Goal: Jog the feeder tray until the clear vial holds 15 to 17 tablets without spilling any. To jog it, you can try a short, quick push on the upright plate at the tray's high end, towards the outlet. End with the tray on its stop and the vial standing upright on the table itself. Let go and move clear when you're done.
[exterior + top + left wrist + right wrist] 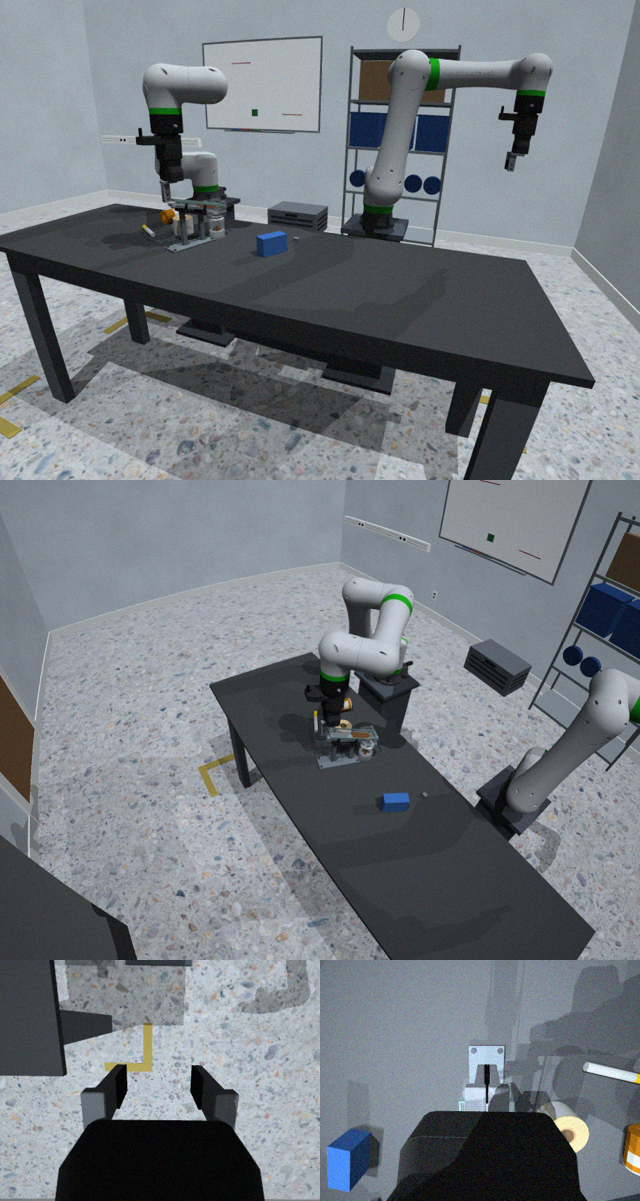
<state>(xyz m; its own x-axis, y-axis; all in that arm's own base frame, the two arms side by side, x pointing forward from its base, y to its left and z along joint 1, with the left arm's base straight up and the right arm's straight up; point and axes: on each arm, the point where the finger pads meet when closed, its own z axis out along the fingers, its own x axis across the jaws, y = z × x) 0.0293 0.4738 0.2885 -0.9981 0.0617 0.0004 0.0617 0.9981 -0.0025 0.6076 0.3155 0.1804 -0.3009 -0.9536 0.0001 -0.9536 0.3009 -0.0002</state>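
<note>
Right now the clear feeder tray is 8 cm behind my right hand, 2 cm to the left of it and 4 cm below it. The rest, counted from my right hand: blue block 12 cm behind, 30 cm to the left, 15 cm below; white-yellow marker 10 cm behind, 22 cm to the right, 17 cm below; cream roll 15 cm behind, 9 cm to the right, 15 cm below.
</note>
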